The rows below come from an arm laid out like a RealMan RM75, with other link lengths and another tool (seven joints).
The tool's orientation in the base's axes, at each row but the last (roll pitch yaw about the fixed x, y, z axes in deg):
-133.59 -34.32 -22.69
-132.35 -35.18 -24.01
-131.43 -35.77 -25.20
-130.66 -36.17 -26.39
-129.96 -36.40 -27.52
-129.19 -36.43 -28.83
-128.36 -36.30 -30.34
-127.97 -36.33 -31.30
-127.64 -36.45 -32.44
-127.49 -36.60 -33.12
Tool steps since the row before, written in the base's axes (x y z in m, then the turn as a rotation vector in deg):
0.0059 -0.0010 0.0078 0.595 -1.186 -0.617
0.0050 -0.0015 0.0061 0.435 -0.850 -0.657
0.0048 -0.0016 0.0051 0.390 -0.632 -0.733
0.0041 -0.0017 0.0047 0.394 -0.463 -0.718
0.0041 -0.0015 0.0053 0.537 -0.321 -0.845
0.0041 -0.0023 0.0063 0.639 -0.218 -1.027
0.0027 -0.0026 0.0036 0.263 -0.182 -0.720
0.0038 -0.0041 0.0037 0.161 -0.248 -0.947
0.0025 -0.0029 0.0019 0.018 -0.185 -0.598
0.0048 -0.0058 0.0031 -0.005 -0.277 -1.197
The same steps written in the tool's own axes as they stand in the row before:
0.0092 -0.0032 -0.0012 0.483 1.376 0.116
0.0077 -0.0019 -0.0009 0.229 1.117 0.207
0.0071 -0.0013 -0.0003 0.076 0.987 0.330
0.0063 -0.0011 -0.0005 0.027 0.846 0.411
0.0066 -0.0017 -0.0007 0.001 0.829 0.647
0.0075 -0.0017 -0.0015 -0.075 0.872 0.862
0.0051 0.0000 -0.0012 -0.169 0.618 0.458
0.0065 0.0011 -0.0011 -0.346 0.805 0.465
0.0041 0.0012 -0.0005 -0.263 0.524 0.219
0.0076 0.0028 -0.0007 -0.596 0.975 0.452

